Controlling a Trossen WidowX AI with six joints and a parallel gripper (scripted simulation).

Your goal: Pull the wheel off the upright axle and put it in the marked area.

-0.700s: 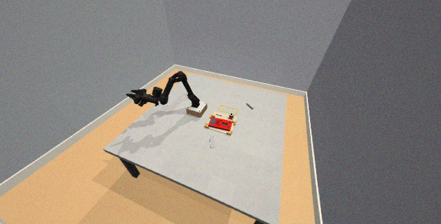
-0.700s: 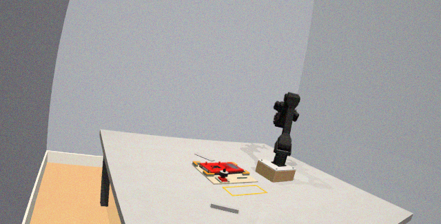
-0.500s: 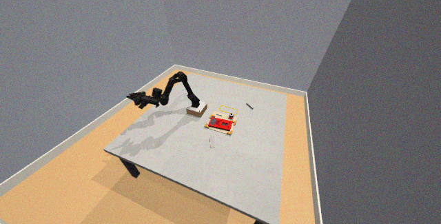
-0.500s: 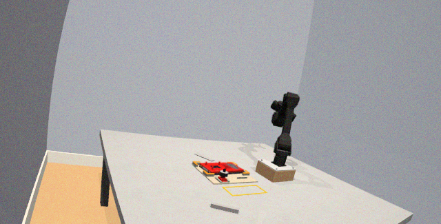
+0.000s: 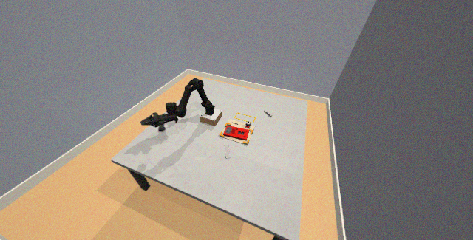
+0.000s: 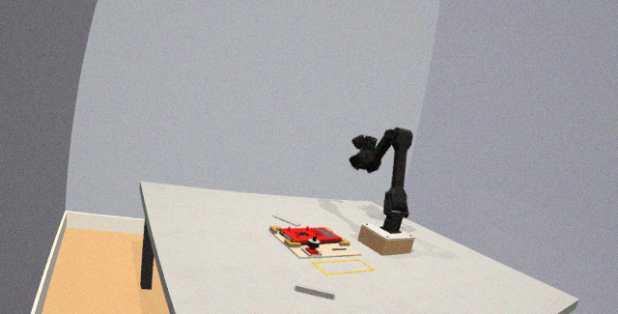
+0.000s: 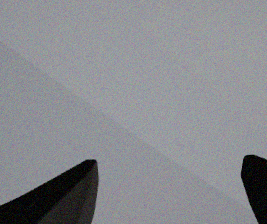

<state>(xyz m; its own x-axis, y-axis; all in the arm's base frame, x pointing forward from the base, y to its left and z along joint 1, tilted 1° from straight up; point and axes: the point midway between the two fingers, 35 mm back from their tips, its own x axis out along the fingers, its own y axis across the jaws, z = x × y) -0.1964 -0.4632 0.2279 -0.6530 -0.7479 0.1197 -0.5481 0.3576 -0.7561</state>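
My gripper tip is now 580 mm short of the wheel, 500 mm to the right of it and 270 mm above it. Round my gripper tip: upright axle (580 mm ahead, 500 mm to the left, 270 mm below); then dark bar (730 mm to the left, 720 mm ahead, 300 mm below).
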